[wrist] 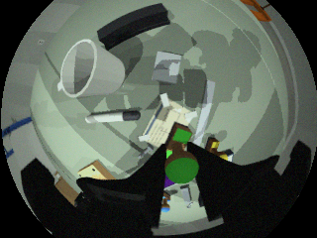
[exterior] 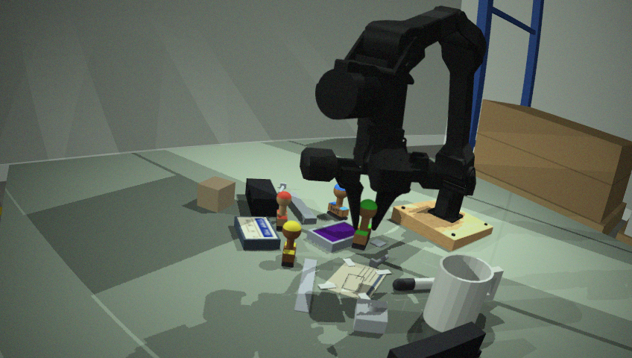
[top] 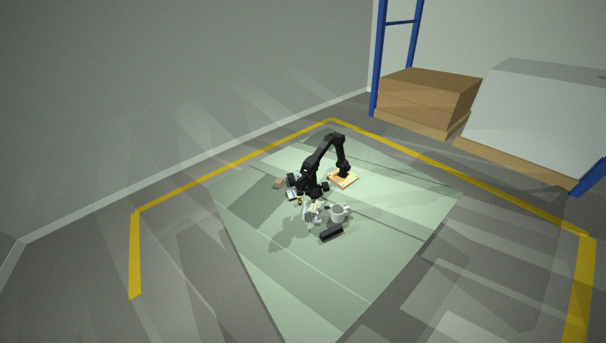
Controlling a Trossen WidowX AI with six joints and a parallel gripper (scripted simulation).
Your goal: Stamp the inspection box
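My gripper tip is 1 cm past the card and 9 cm above it. From my gripper tip the other things lie so: pass stamp: right at my gripper tip; yellow-knobbed stamp: 3 cm ahead, 11 cm to the right, 7 cm below; ruler: 5 cm ahead, 4 cm to the right, 9 cm below.
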